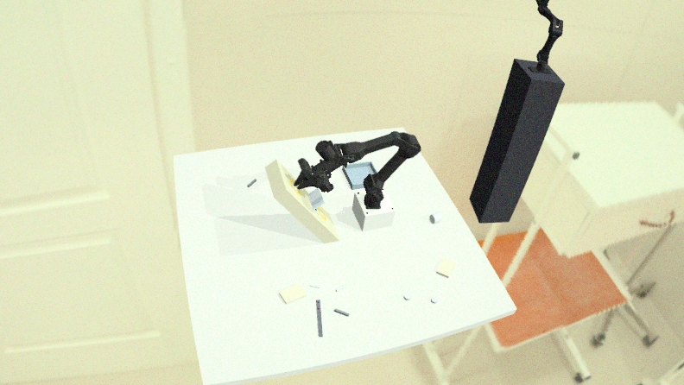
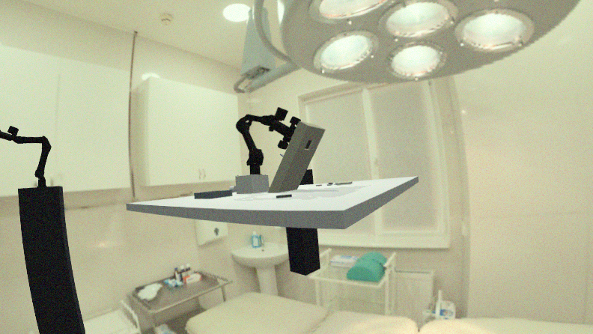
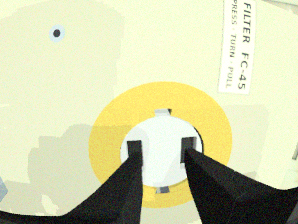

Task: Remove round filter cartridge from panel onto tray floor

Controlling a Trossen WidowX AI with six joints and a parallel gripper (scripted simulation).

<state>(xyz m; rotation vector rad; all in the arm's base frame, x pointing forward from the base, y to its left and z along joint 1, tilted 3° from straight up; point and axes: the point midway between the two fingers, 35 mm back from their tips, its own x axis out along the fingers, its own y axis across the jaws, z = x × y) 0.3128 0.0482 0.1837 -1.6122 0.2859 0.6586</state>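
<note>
The round white filter cartridge lies 1 cm below my gripper tip and 1 cm ahead of it. The rest, counted from my gripper tip: cream service panel 8 cm below, 3 cm behind, 1 cm to the right; blue-grey tray 35 cm to the right, 35 cm behind, 26 cm below.
</note>
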